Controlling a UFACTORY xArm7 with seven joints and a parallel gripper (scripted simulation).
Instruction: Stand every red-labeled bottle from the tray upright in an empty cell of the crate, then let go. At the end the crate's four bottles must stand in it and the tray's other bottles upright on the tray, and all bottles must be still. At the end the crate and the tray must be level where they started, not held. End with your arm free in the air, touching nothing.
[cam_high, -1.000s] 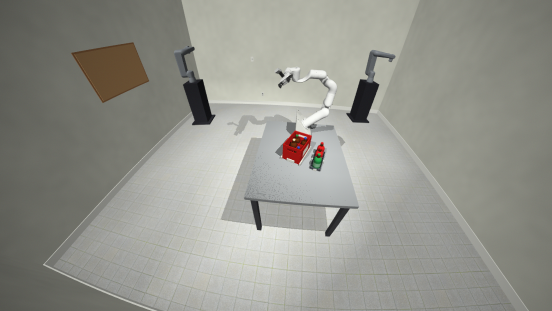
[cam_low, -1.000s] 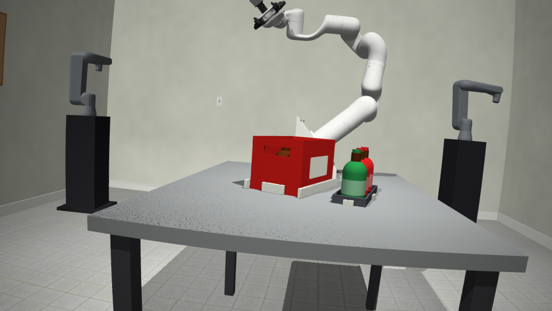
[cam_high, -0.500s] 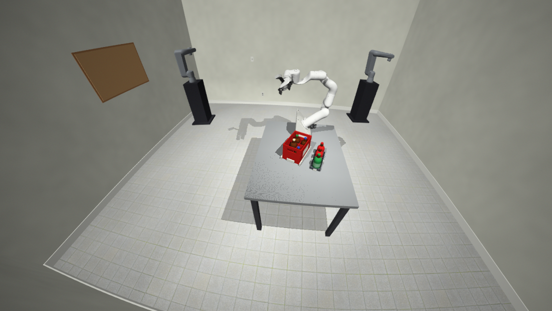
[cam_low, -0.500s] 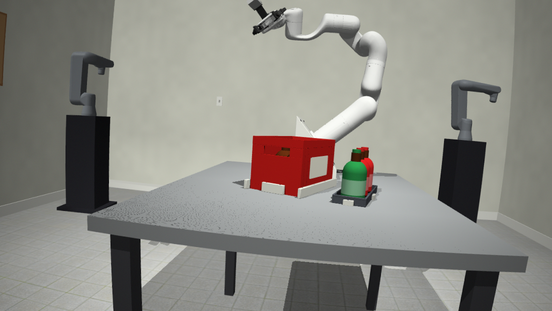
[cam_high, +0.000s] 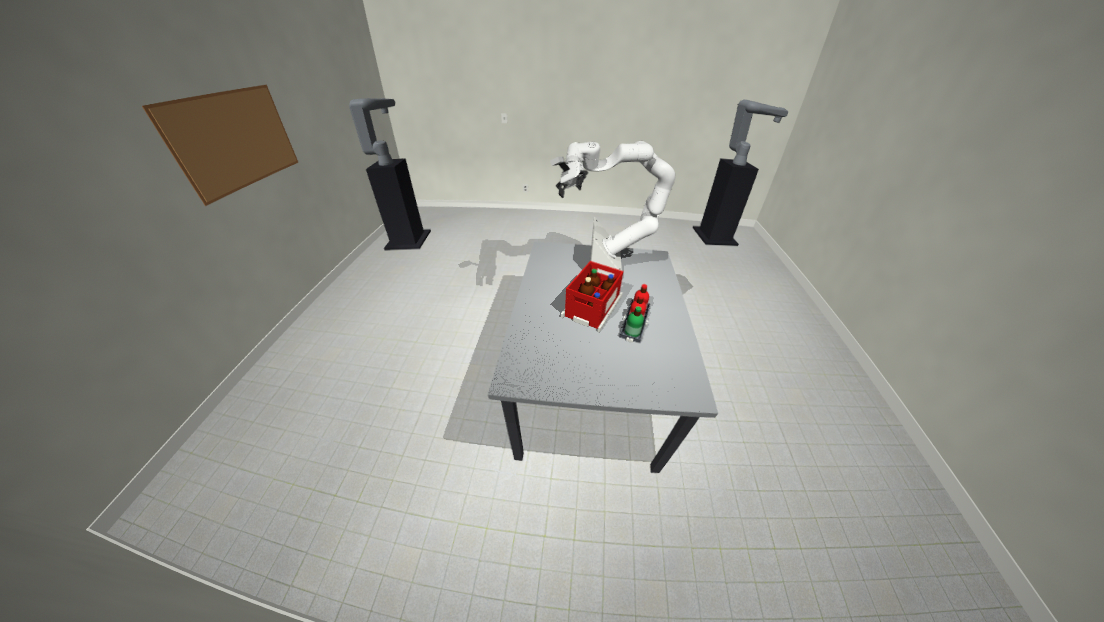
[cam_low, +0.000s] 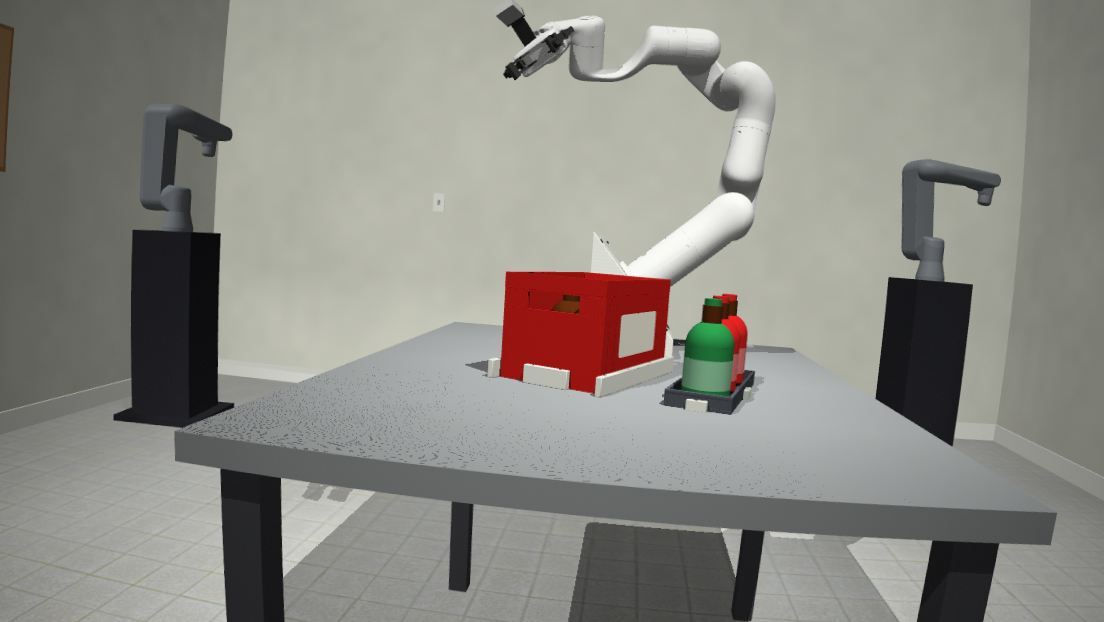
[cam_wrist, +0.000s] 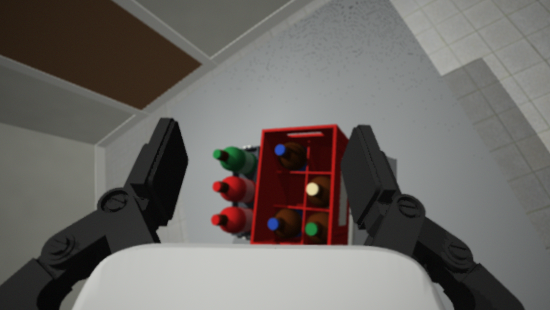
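The green bottle is 49 cm below my hand, 31 cm to the left of it and 29 cm ahead of it. Also, from my hand: brown bottle (49 cm below, 10 cm to the left, 8 cm ahead); then red-labeled bottle (49 cm below, 37 cm to the left, 13 cm ahead); then red crate (49 cm below, 14 cm to the left, 10 cm ahead).
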